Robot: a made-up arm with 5 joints. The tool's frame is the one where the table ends. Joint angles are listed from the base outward.
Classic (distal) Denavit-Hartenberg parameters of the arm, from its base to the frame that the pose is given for. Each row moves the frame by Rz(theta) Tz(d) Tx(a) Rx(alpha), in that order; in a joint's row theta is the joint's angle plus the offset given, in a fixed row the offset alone. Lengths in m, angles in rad.
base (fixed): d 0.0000; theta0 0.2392; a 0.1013; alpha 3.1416
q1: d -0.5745; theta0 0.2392; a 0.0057; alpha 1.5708
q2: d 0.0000; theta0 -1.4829; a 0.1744; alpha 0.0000
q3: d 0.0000; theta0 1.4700; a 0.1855; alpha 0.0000
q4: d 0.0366; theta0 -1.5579; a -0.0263; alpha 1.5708
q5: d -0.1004; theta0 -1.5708; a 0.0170; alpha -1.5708
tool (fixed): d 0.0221; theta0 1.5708; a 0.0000; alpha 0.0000
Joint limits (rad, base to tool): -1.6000..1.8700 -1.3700..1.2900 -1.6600..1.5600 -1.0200..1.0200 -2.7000..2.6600
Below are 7 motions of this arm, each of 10 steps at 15 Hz.
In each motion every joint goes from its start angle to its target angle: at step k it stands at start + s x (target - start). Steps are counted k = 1, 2, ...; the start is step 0. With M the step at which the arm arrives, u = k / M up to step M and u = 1 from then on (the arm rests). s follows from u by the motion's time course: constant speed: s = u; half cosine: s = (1 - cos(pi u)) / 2; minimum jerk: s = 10 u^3 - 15 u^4 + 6 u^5.
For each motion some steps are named. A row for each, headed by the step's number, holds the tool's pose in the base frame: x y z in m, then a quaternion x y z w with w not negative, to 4 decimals.
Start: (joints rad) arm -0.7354 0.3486 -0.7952 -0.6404 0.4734
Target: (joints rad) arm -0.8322 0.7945 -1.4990 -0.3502 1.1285
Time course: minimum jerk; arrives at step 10
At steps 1, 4, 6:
1: 0.2934 0.2434 0.9043 -0.0087 -0.5417 0.1848 0.8200
4: 0.2932 0.2632 0.9053 -0.0854 -0.5555 0.1435 0.8146
6: 0.2900 0.2850 0.9014 -0.1749 -0.5681 0.0935 0.7987

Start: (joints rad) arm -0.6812 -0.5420 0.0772 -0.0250 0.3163
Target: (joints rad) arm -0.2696 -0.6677 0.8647 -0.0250 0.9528
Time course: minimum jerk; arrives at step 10
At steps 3, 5, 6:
3: 0.2379 0.1591 0.8348 -0.1390 -0.2388 0.2525 0.9273
5: 0.2614 0.1484 0.7707 -0.2845 -0.1465 0.1989 0.9263
6: 0.2689 0.1388 0.7342 -0.3557 -0.0902 0.1781 0.9130

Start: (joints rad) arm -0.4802 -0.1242 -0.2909 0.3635 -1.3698
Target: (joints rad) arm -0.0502 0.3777 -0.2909 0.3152 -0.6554
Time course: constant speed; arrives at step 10
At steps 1, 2, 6, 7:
1: 0.3486 0.1528 0.7812 0.5907 0.1287 0.1746 0.7772
2: 0.3637 0.1452 0.7695 0.5613 0.1284 0.1491 0.8039
6: 0.4159 0.1047 0.7180 0.4370 0.1475 0.0486 0.8860
7: 0.4265 0.0923 0.7040 0.4051 0.1571 0.0248 0.9003

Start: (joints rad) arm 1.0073 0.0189 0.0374 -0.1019 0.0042
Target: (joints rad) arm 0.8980 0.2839 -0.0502 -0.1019 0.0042
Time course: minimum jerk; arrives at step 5
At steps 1, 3, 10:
1: 0.2837 -0.2286 0.7371 -0.0103 -0.0145 -0.4798 0.8772
3: 0.3156 -0.2357 0.6997 0.0151 0.0346 -0.4492 0.8926
10: 0.3313 -0.2367 0.6791 0.0267 0.0602 -0.4330 0.8990

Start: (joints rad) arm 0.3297 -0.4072 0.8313 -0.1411 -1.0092
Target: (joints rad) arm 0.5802 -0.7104 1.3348 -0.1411 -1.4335
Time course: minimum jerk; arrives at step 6
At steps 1, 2, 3, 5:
1: 0.2961 -0.0362 0.6073 0.4992 0.0425 -0.2151 0.8383
2: 0.2804 -0.0393 0.5932 0.5319 0.0377 -0.2428 0.8104
3: 0.2542 -0.0410 0.5694 0.5836 0.0250 -0.2877 0.7589
5: 0.2137 -0.0356 0.5305 0.6577 -0.0066 -0.3552 0.6643

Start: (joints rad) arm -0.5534 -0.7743 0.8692 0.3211 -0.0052
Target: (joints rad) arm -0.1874 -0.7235 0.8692 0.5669 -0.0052
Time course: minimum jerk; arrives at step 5
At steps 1, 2, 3, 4, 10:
1: 0.2348 0.1269 0.6480 -0.0541 0.2080 0.2563 0.9424
2: 0.2419 0.1126 0.6402 -0.0523 0.2469 0.2092 0.9448
3: 0.2486 0.0915 0.6299 -0.0436 0.3012 0.1433 0.9417
4: 0.2509 0.0762 0.6229 -0.0330 0.3391 0.0970 0.9351
10: 0.2512 0.0728 0.6214 -0.0302 0.3475 0.0868 0.9332

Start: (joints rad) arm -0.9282 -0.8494 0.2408 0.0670 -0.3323
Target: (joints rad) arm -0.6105 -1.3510 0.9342 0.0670 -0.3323
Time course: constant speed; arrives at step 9
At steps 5, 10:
5: 0.1714 0.1105 0.7865 0.2283 -0.1387 0.3867 0.8827
10: 0.1778 0.0958 0.7287 0.2069 -0.1147 0.3193 0.9176

